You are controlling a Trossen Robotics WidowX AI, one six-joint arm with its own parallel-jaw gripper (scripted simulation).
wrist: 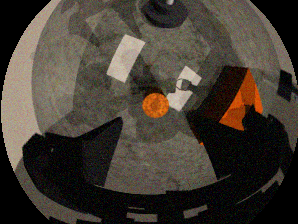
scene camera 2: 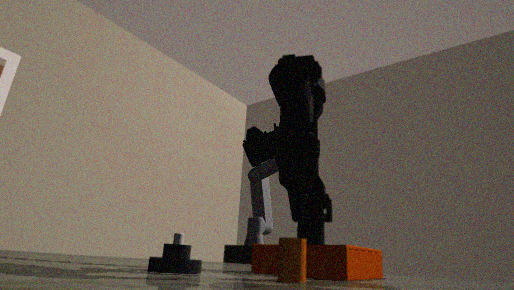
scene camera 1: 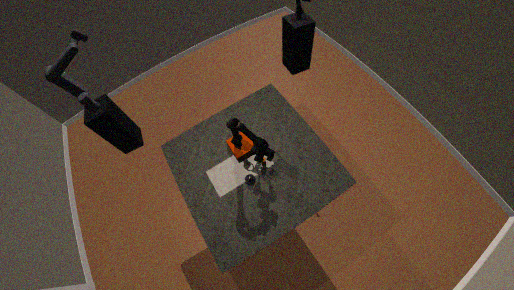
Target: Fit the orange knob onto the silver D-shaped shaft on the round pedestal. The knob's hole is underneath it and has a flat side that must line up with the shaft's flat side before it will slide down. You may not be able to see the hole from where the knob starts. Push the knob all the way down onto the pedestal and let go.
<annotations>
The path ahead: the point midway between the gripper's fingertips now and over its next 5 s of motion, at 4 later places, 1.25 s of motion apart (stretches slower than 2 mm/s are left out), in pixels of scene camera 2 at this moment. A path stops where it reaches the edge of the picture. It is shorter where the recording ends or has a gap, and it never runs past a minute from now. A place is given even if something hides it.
My gripper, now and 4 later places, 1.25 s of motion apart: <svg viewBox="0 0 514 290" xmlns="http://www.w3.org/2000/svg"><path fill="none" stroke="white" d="M295 216L292 258L293 227L291 159L289 126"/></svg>
</annotations>
